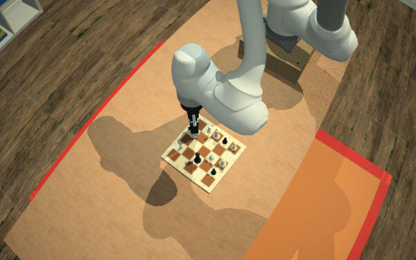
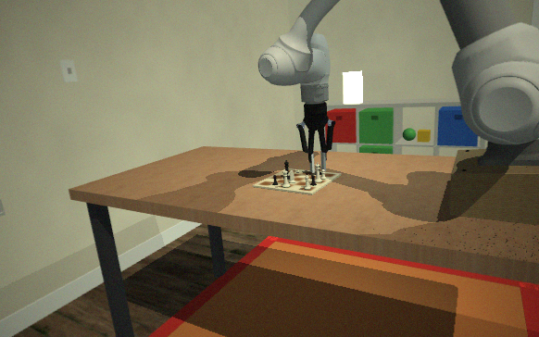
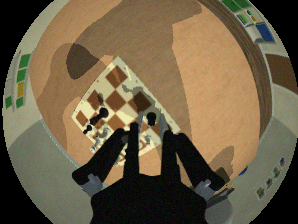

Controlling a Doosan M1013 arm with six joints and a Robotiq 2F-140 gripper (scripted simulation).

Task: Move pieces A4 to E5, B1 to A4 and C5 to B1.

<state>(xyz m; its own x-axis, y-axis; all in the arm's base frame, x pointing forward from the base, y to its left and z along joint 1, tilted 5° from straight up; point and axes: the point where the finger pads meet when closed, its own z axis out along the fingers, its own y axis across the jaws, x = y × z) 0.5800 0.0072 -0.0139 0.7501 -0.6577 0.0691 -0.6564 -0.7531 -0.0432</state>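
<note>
The white chess piece lies 70 mm to the left of my hand, 40 mm behind it and 10 mm below it. The rest, counted from my hand: small chessboard 80 mm to the left, 50 mm below, 30 mm ahead.
</note>
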